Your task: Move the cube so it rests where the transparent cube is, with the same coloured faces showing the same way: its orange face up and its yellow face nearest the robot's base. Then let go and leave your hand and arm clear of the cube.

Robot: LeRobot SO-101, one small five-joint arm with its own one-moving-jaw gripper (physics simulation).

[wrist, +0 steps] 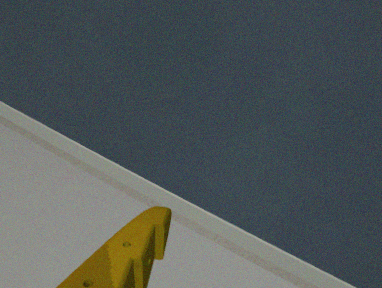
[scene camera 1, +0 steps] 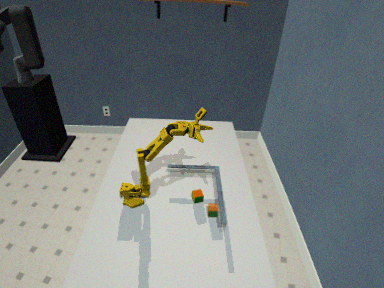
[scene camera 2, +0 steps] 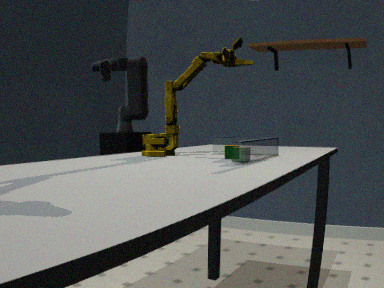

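Where they show: end effector, tool point: (wrist: 168, 227) (scene camera 1: 212, 128) (scene camera 2: 252, 62); arm's base, origin of the base link: (scene camera 1: 139, 198) (scene camera 2: 163, 155).
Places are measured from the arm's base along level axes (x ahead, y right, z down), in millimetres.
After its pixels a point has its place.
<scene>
The solid cube (scene camera 1: 197, 196) {y 12, x 249, z -40 mm} (scene camera 2: 231, 152) {y 12, x 258, z -20 mm} stands on the table with its orange face up and a green face toward scene camera 1. The paler transparent cube (scene camera 1: 213, 210) (scene camera 2: 244, 154) stands close by, farther from the robot's base, also orange up with green toward that camera. No yellow face shows on either cube. My gripper (scene camera 1: 207, 135) (scene camera 2: 243, 63) is raised high above the table, well away from both cubes. It is open and empty; in the wrist view one notched jaw (wrist: 132, 250) {y -96, x 278, z -315 mm} shows.
A low clear wall (scene camera 1: 219, 192) {y 5, x 340, z -60 mm} (scene camera 2: 265, 146) {y -27, x 353, z -38 mm} forms a corner on the white table (scene camera 1: 170, 250) {y 237, x 151, z 0 mm} (scene camera 2: 125, 200) {y 620, x 385, z 0 mm}, passing close beside the transparent cube. A dark robot arm (scene camera 1: 30, 37) (scene camera 2: 137, 87) on a pedestal and a wooden wall shelf (scene camera 1: 192, 2) (scene camera 2: 310, 45) are in the background.
</scene>
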